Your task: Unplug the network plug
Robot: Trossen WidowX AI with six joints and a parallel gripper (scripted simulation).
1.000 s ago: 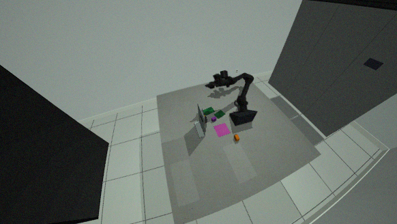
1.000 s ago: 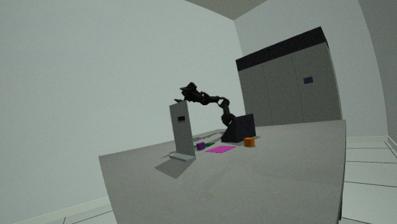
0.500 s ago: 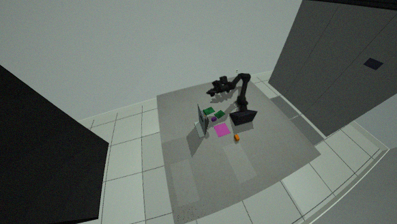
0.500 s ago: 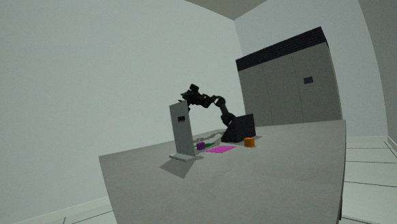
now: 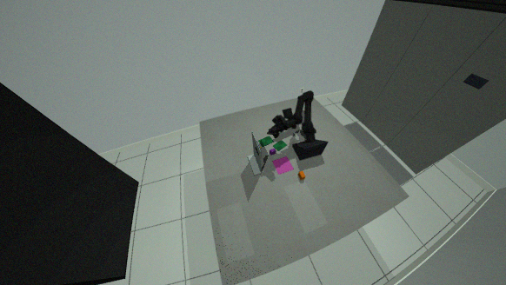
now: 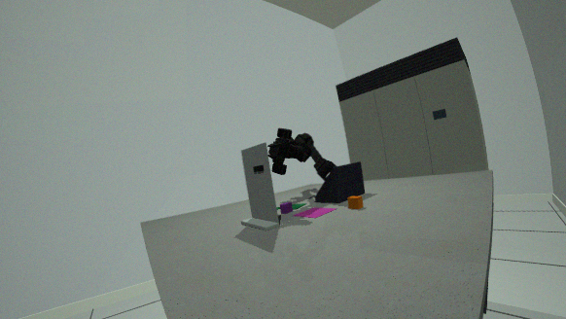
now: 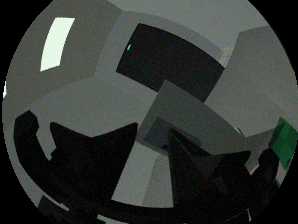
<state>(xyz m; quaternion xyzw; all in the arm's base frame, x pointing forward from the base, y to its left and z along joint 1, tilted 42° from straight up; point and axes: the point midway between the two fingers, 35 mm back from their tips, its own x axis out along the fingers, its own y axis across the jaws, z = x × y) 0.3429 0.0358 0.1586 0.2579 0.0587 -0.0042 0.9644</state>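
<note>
Now: the network plug 9 cm ahead of my gripper tip, 4 cm to the left of it and 6 cm below it. The rest, counted from my gripper tip: magenta square: 6 cm behind, 13 cm to the left, 25 cm below; grey panel: 11 cm ahead, 5 cm to the left, 13 cm below.
</note>
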